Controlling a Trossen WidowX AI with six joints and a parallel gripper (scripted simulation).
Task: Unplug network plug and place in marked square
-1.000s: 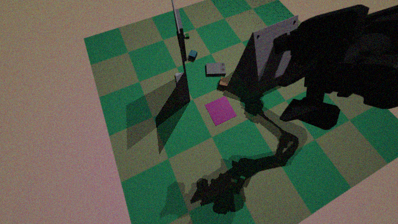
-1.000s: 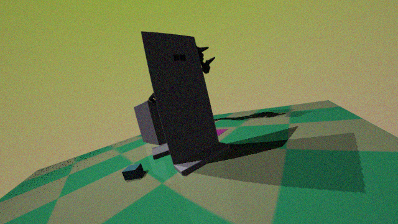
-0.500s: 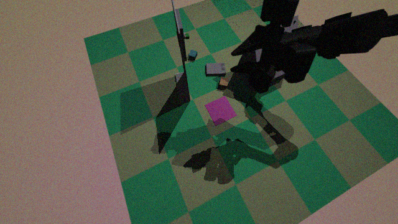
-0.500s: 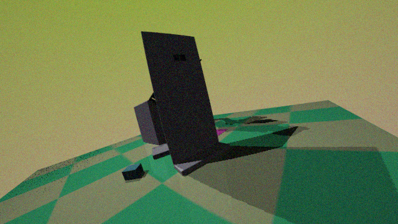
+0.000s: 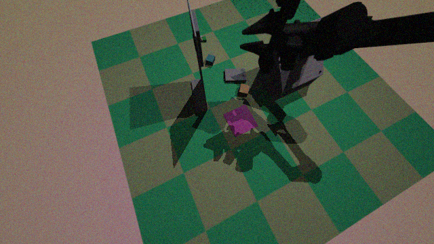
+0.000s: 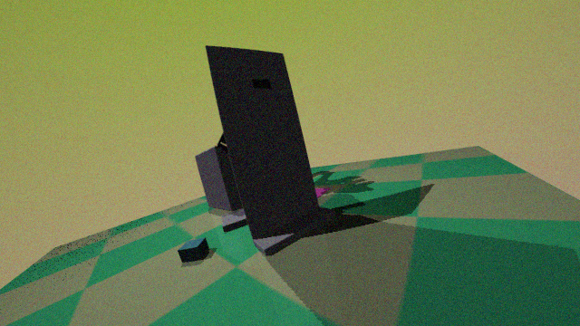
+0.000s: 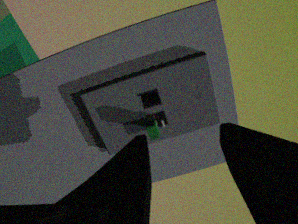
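Now: the network plug 8 cm ahead of my gripper tip, 8 cm to the right of it and 2 cm below it. Also, from my gripper tip: upright panel 10 cm ahead, 8 cm to the right, 14 cm below; orange cube 8 cm behind, 30 cm below; flat grey plate 9 cm behind, 10 cm to the right, 31 cm below.
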